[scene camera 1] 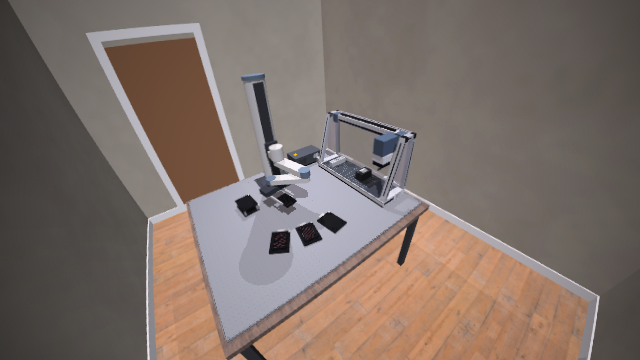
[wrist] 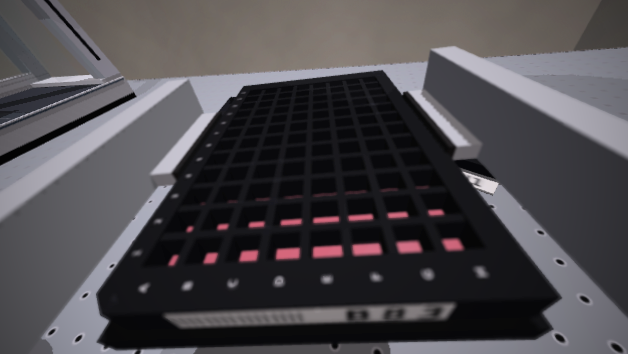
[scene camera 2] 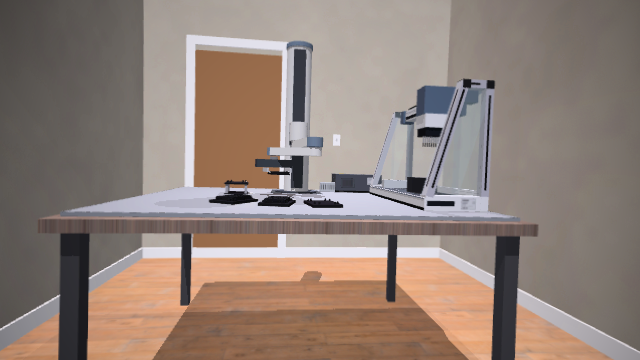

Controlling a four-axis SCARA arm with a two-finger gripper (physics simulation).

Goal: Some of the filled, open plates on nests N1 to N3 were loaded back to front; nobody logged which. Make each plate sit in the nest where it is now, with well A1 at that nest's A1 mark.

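My gripper (scene camera 1: 286, 200) (scene camera 2: 278, 173) (wrist: 308, 89) is shut on a filled, open black plate and holds it level above the table. In the wrist view this plate (wrist: 325, 180) has pink liquid in its wells, label B83 on its near end, and letters A to H running left to right along that end. Two filled plates sit on front nests: the left plate (scene camera 1: 280, 242) (scene camera 2: 233, 199) and the middle plate (scene camera 1: 308, 233) (scene camera 2: 276, 201). The right front nest (scene camera 1: 332, 222) (scene camera 2: 323, 203) holds no plate. Their A1 marks are too small to read in the scene views.
A raised black stand (scene camera 1: 246, 205) (scene camera 2: 236, 183) on light posts stands left of the held plate. A framed gantry machine (scene camera 1: 375, 125) (scene camera 2: 486, 145) stands at the right, with a dark box (scene camera 1: 303, 154) (scene camera 2: 352, 182) behind. A partly hidden label (wrist: 480, 182) shows below the right finger.
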